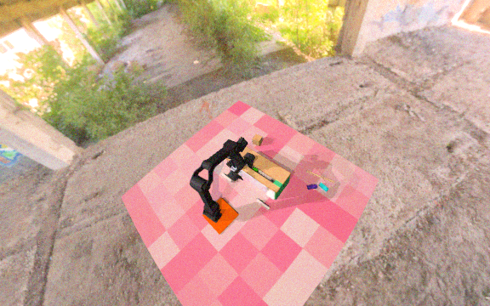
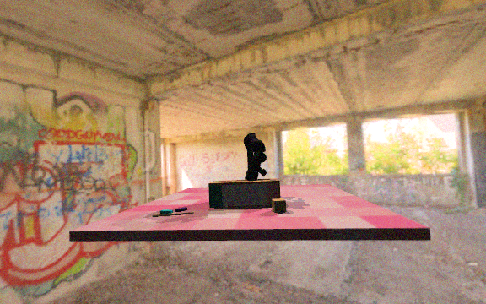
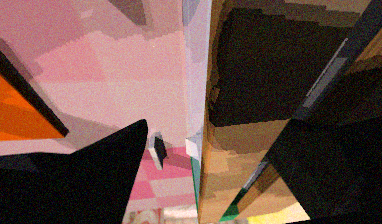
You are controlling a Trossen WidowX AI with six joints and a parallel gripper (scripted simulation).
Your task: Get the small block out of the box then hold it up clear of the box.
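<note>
My gripper tip is 40 mm short of the green block and 30 mm to the left of it. From my gripper tip the other things lie so: box: 30 mm to the right, 30 mm ahead, 20 mm below; tan cube: 300 mm ahead, 110 mm to the left, 60 mm below; purple piece: 370 mm to the right, 150 mm ahead, 80 mm below.
</note>
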